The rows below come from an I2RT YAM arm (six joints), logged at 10 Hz.
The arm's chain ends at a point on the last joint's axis. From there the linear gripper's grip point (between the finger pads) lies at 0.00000 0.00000 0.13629 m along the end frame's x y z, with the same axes.
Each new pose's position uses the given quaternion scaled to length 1; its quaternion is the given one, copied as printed.
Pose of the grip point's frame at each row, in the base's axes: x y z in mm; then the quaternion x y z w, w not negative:
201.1 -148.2 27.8 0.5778 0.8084 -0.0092 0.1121
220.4 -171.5 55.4 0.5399 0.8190 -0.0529 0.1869
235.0 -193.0 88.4 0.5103 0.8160 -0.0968 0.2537
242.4 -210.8 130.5 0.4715 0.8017 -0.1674 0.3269
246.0 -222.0 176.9 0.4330 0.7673 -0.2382 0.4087
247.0 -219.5 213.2 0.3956 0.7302 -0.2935 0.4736
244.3 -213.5 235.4 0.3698 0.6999 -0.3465 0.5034
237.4 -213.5 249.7 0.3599 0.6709 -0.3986 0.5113
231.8 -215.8 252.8 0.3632 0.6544 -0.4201 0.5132
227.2 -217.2 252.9 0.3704 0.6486 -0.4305 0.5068
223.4 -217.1 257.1 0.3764 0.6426 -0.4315 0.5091
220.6 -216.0 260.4 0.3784 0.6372 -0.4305 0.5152
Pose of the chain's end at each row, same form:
177.8 -128.5 160.6 0.5778 0.8084 -0.0092 0.1121
186.5 -132.2 181.4 0.5399 0.8190 -0.0529 0.1869
192.0 -136.2 204.6 0.5103 0.8160 -0.0968 0.2537
192.5 -132.2 230.0 0.4715 0.8017 -0.1674 0.3269
188.6 -123.9 252.2 0.4330 0.7673 -0.2382 0.4087
184.4 -110.0 264.9 0.3956 0.7302 -0.2935 0.4736
183.2 -96.7 269.9 0.3698 0.6999 -0.3465 0.5034
183.0 -90.4 271.4 0.3599 0.6709 -0.3986 0.5113
181.8 -90.1 269.2 0.3632 0.6544 -0.4201 0.5132
181.1 -89.9 268.7 0.3704 0.6486 -0.4305 0.5068
178.5 -89.3 272.0 0.3764 0.6426 -0.4315 0.5091
175.5 -88.1 273.8 0.3784 0.6372 -0.4305 0.5152

